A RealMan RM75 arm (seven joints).
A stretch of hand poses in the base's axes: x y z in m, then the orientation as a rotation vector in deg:
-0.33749 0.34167 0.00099 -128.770 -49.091 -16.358
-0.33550 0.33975 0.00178 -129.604 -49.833 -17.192
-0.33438 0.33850 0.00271 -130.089 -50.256 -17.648
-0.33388 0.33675 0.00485 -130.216 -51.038 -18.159
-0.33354 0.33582 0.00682 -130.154 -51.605 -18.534
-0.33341 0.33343 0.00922 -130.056 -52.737 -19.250
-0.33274 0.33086 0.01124 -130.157 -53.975 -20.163
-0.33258 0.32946 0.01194 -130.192 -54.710 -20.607
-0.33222 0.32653 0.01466 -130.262 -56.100 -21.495
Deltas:
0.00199 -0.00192 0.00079 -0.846 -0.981 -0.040
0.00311 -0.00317 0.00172 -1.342 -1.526 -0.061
0.00361 -0.00492 0.00386 -1.627 -2.184 0.249
0.00395 -0.00585 0.00583 -1.698 -2.642 0.523
0.00408 -0.00824 0.00823 -1.874 -3.536 1.069
0.00475 -0.01081 0.01025 -2.242 -4.635 1.555
0.00491 -0.01221 0.01095 -2.458 -5.215 1.878
0.00527 -0.01514 0.01367 -2.872 -6.346 2.469

